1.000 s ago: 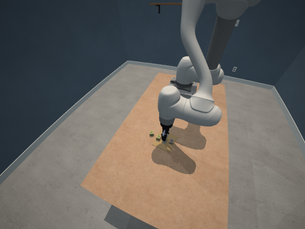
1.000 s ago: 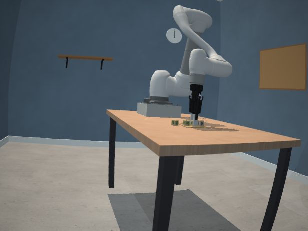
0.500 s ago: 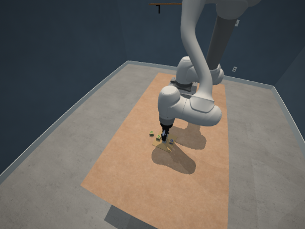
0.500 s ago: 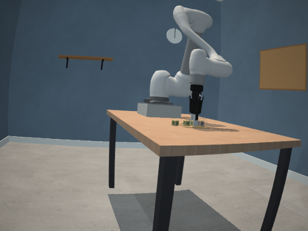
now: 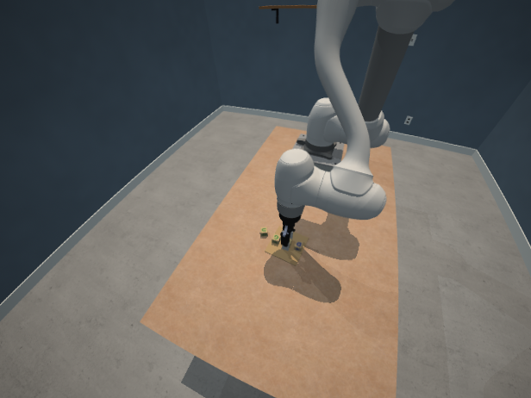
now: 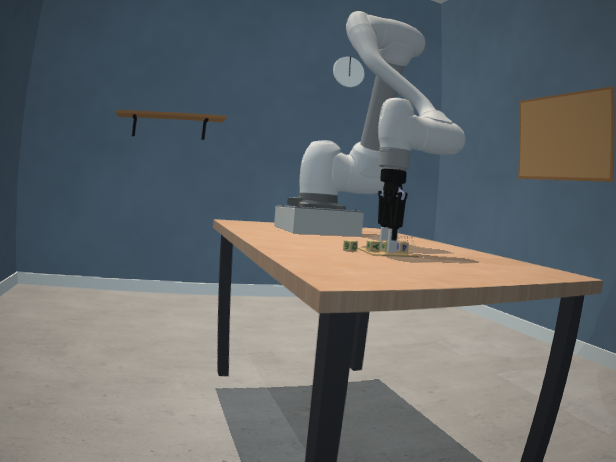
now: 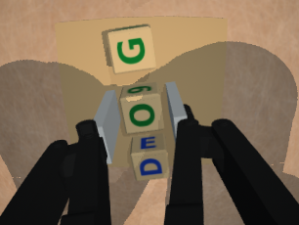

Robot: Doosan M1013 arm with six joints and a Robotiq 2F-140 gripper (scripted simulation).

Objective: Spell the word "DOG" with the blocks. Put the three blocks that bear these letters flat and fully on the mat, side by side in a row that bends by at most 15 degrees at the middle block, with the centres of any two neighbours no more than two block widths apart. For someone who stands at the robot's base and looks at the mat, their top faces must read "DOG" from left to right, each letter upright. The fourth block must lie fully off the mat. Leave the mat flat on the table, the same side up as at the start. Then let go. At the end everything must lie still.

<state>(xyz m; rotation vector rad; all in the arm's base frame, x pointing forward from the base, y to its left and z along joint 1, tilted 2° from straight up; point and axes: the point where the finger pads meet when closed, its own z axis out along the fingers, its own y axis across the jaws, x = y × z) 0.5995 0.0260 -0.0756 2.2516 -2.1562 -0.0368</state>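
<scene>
The tan mat is 4 cm below my hand. The rest, counted from my hand: G block (5 cm to the right, 2 cm below); then D block (5 cm to the left, 2 cm below).
</scene>
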